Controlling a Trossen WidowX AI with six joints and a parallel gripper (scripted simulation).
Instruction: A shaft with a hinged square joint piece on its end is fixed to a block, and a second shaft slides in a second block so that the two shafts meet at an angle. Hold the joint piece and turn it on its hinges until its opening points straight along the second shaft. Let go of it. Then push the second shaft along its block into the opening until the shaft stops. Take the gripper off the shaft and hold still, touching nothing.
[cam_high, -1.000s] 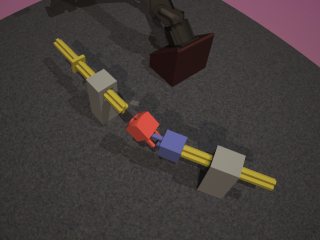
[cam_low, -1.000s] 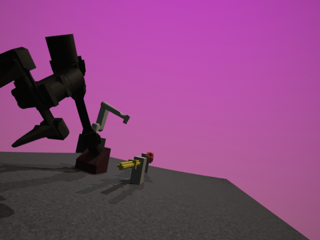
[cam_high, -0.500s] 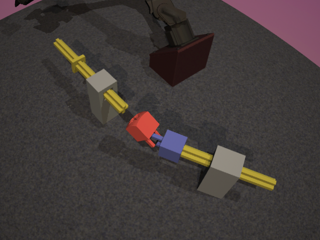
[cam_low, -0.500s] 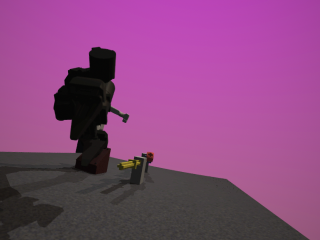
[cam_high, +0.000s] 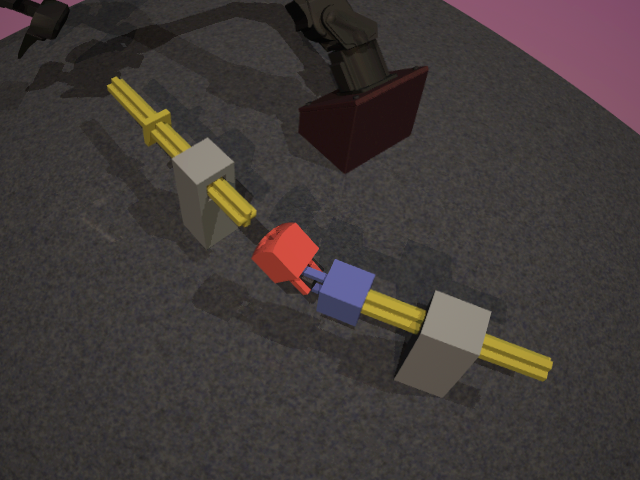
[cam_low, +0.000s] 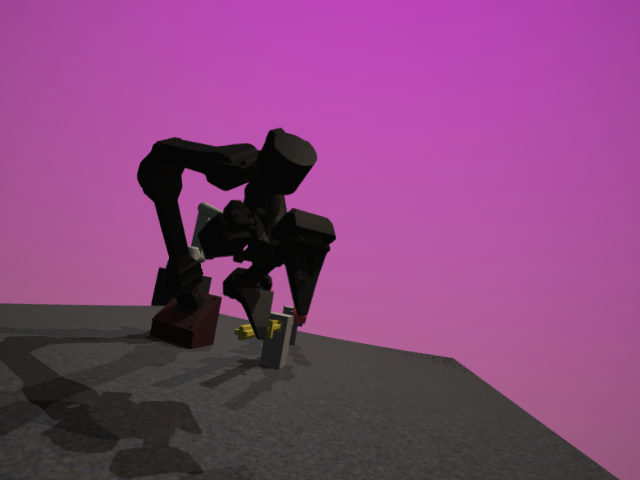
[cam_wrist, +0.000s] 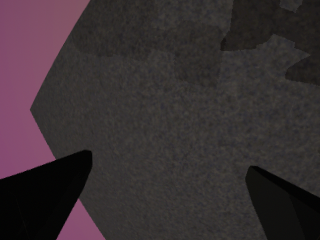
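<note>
The red joint piece lies 52 cm to the left of my gripper tip, 15 cm behind it and 3 cm below it.
</note>
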